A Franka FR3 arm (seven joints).
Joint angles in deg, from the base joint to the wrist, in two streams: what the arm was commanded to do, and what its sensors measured. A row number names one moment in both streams.
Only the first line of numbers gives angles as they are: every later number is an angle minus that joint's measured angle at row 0.
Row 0, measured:
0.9, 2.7, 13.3, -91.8, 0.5, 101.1, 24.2
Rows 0 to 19, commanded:
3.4, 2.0, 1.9, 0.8, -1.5, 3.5, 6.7
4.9, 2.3, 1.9, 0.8, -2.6, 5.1, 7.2
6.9, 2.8, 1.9, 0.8, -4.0, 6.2, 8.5
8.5, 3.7, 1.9, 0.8, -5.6, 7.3, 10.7
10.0, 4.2, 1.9, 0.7, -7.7, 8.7, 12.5
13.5, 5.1, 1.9, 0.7, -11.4, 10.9, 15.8
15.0, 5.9, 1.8, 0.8, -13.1, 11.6, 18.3
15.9, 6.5, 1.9, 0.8, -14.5, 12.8, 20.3
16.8, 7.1, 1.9, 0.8, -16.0, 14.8, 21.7
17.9, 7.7, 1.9, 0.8, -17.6, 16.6, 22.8
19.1, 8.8, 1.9, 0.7, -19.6, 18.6, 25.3
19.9, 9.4, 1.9, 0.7, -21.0, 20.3, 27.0
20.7, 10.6, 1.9, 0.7, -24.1, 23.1, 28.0
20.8, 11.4, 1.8, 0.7, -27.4, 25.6, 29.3
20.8, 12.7, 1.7, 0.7, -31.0, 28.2, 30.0
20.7, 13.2, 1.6, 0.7, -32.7, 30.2, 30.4
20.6, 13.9, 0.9, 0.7, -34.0, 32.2, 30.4
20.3, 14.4, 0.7, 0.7, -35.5, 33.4, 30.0
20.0, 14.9, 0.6, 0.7, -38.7, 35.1, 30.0
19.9, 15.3, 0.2, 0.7, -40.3, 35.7, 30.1
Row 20, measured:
20.4, 13.8, 0.7, 0.0, -35.1, 32.7, 29.1
